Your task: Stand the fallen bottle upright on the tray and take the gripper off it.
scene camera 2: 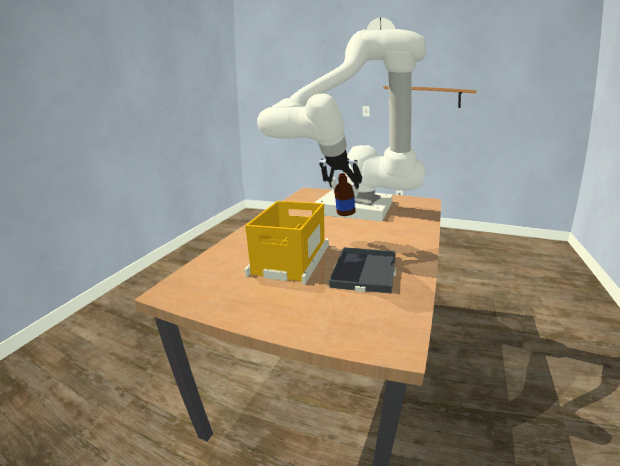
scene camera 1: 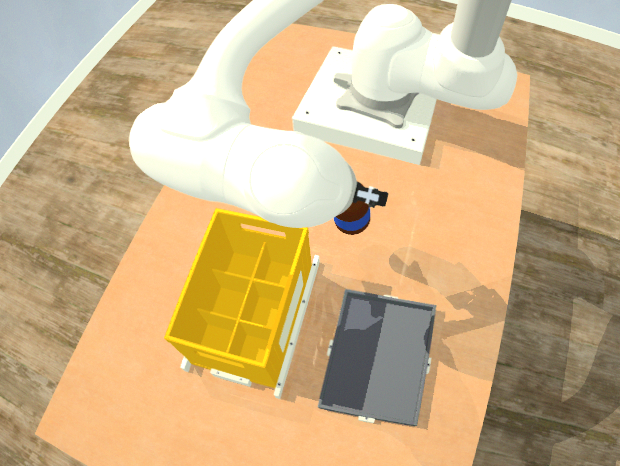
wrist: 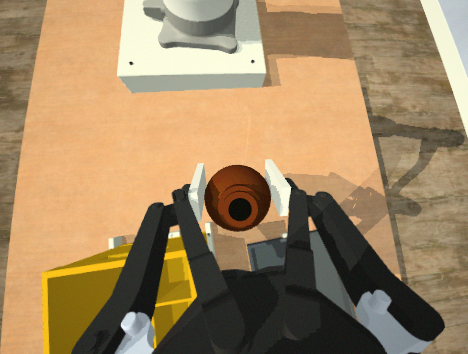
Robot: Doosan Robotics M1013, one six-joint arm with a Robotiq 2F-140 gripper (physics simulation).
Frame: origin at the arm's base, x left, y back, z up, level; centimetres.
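Seen in the pictures: gripper, between the fingertips: (wrist: 235, 172); arm's base, origin of its link: (scene camera 2: 359, 199) (scene camera 1: 379, 97) (wrist: 201, 21).
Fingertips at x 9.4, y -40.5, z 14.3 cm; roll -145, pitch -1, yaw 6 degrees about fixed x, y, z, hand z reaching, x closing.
Note:
Offsets run from my fingertips to a thing's top centre. "*": to the spot under its first point.
The brown bottle @(dy -3.0, dx +0.3, dz +8.5 cm) (scene camera 1: 352, 220) (scene camera 2: 344, 200) (wrist: 238, 175) with a blue label hangs in the air above the table, close to upright, neck up and base down. My gripper (scene camera 2: 344, 186) (wrist: 235, 172) is shut on the bottle, with one pale finger pad on each side of its body. In scene camera 1 the arm hides most of the gripper and the bottle's neck. The grey tray @(* dy -21.0, dx +20.2, dz -19.0 cm) (scene camera 1: 400, 360) (scene camera 2: 375, 273) lies on the table with nothing standing on it. It is apart from the bottle, and part of it shows behind the fingers in the wrist view.
A yellow crate @(dy -24.9, dx -11.3, dz -2.0 cm) (scene camera 1: 273, 360) (scene camera 2: 275, 255) (wrist: 85, 305) with compartments stands beside the tray, between pale rails @(* dy -32.6, dx +0.4, dz -16.5 cm) (scene camera 1: 284, 368). The arm's white base plate (scene camera 1: 360, 142) (scene camera 2: 350, 208) (wrist: 195, 82) is bolted on the table behind the bottle.

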